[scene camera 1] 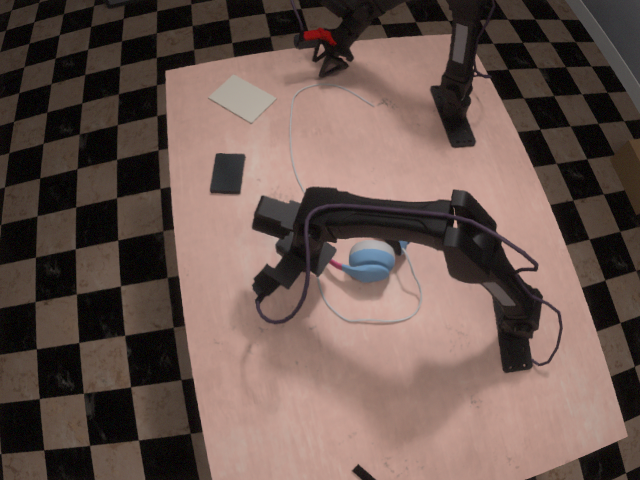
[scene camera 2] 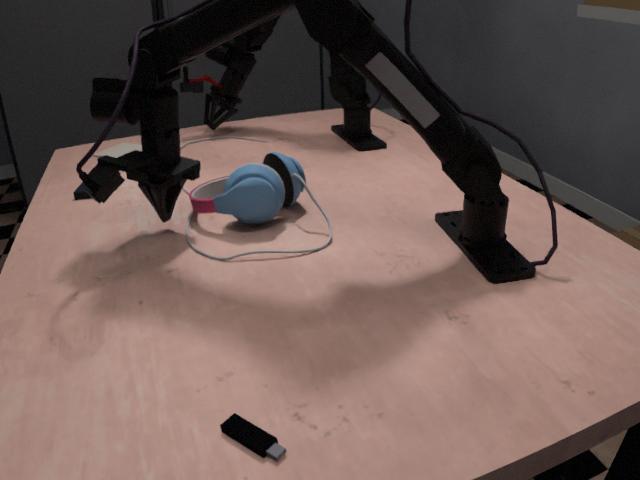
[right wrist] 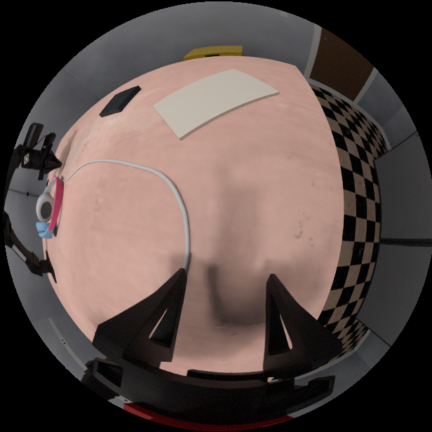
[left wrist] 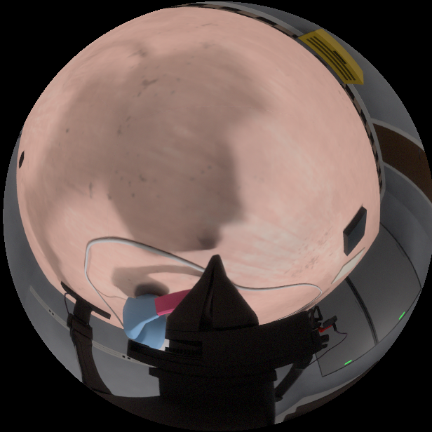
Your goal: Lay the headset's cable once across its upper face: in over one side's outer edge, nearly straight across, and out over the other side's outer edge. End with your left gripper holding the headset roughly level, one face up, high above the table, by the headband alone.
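Pixels of known places: left gripper, fingertip midpoint: (scene camera 2: 166,220); right gripper, fingertip midpoint: (scene camera 1: 317,69) (scene camera 2: 208,126); left arm's base, origin of the base link: (scene camera 1: 510,326) (scene camera 2: 480,245); right arm's base, origin of the base link: (scene camera 1: 452,115) (scene camera 2: 357,138).
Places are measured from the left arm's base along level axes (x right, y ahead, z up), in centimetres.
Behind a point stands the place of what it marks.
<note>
The headset (scene camera 1: 373,260) @[y 30.9, x 14.0, z 8.8 cm] (scene camera 2: 254,193) @[y 30.6, x 11.8, z 6.4 cm] (left wrist: 142,325), with blue cups and a pink headband (scene camera 2: 203,205) @[y 38.5, x 15.6, z 3.8 cm] (right wrist: 58,200), rests on the table. Its white cable (scene camera 1: 291,134) @[y 46.0, x 50.3, z 0.3 cm] (scene camera 2: 289,252) @[y 27.0, x 3.3, z 0.7 cm] (left wrist: 120,240) (right wrist: 187,220) leaves the far cup, loops around the headset's near side on the table and runs to the back; no cable shows across the upper face. My left gripper (scene camera 2: 164,220) @[y 44.8, x 16.8, z 1.4 cm] (left wrist: 216,258) is shut and empty, pointing down beside the headband's outer side; its fingertips are hidden in scene camera 1. My right gripper (scene camera 1: 333,71) (scene camera 2: 217,124) @[y 38.5, x 70.3, z 2.3 cm] (right wrist: 226,277) is open and empty above the table's back edge area, near the cable's far stretch.
A dark block (scene camera 1: 227,173) @[y 60.8, x 39.3, z 1.5 cm] (left wrist: 355,230) (right wrist: 120,101) and a cream card (scene camera 1: 242,98) @[y 58.1, x 62.5, z 0.5 cm] (scene camera 2: 121,150) @[y 60.1, x 64.2, z 0.5 cm] (right wrist: 215,102) lie at the left in scene camera 1. A black USB stick (scene camera 1: 363,472) @[y 35.1, x -26.9, z 0.9 cm] (scene camera 2: 248,435) @[y 34.9, x -28.1, z 0.9 cm] lies near the front. The left arm spans over the headset.
</note>
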